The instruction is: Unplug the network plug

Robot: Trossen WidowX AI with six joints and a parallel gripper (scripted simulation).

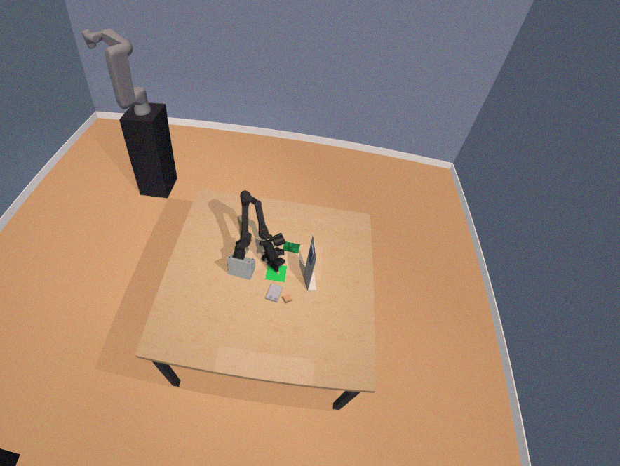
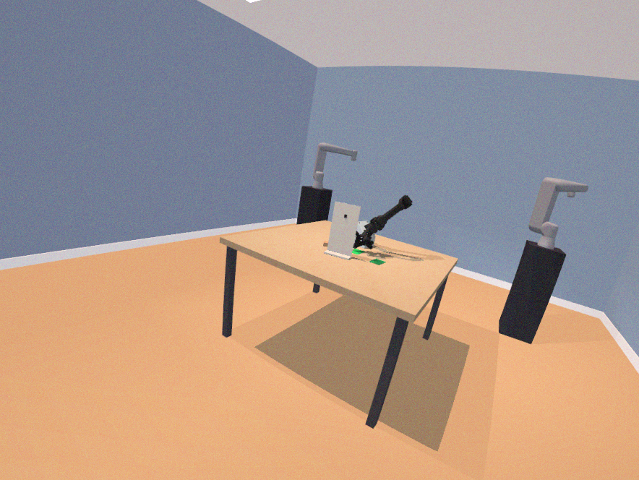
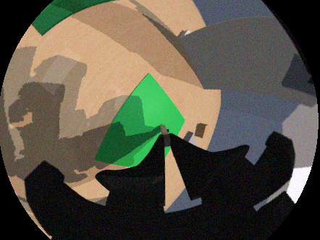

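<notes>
The tan network plug lies right at my gripper tip. Round my gripper tip: grey box 15 cm to the right, 1 cm below; then bright green square 2 cm below; then dark green board 21 cm to the left, 7 cm ahead, 2 cm below.
</notes>
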